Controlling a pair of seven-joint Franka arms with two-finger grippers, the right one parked.
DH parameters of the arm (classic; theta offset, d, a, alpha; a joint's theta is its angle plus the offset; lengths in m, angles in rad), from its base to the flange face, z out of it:
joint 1: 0 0.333 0 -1.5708
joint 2: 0 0 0 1.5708
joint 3: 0 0.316 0.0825 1.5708
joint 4: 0 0 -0.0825 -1.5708
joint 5: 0 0.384 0 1.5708
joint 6: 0 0 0.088 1.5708
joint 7: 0 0.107 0 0
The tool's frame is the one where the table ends.
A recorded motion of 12 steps. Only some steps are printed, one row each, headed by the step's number.
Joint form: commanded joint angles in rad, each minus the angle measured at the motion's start. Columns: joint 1, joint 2, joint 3, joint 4, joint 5, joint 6, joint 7.
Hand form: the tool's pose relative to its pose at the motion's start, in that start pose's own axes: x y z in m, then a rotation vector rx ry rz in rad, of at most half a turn. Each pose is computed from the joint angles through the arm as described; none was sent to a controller.
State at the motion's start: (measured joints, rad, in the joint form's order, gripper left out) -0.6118 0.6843 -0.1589 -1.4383 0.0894 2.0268 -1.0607
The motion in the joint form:
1: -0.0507 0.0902 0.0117 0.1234 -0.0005 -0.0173 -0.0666
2: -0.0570 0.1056 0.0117 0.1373 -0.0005 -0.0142 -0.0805
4: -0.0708 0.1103 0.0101 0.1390 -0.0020 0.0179 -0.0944
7: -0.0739 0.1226 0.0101 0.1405 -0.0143 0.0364 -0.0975
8: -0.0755 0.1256 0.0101 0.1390 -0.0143 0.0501 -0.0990
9: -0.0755 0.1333 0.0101 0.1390 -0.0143 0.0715 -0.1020
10: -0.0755 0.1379 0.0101 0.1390 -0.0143 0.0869 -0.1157
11: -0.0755 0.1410 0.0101 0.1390 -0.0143 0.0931 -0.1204
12: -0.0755 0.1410 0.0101 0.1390 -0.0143 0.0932 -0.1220
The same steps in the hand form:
1: -0.0091 0.0325 0.0098 -0.0123 0.0073 -0.0366
2: -0.0111 0.0371 0.0144 -0.0144 0.0067 -0.0455
4: -0.0191 0.0458 0.0143 -0.0414 0.0171 -0.0453
7: -0.0205 0.0490 0.0210 -0.0537 0.0089 -0.0513
8: -0.0211 0.0505 0.0227 -0.0622 0.0124 -0.0512
9: -0.0201 0.0523 0.0264 -0.0752 0.0172 -0.0546
10: -0.0194 0.0536 0.0283 -0.0855 0.0206 -0.0686
11: -0.0191 0.0541 0.0300 -0.0886 0.0213 -0.0734
12: -0.0191 0.0541 0.0300 -0.0887 0.0212 -0.0750

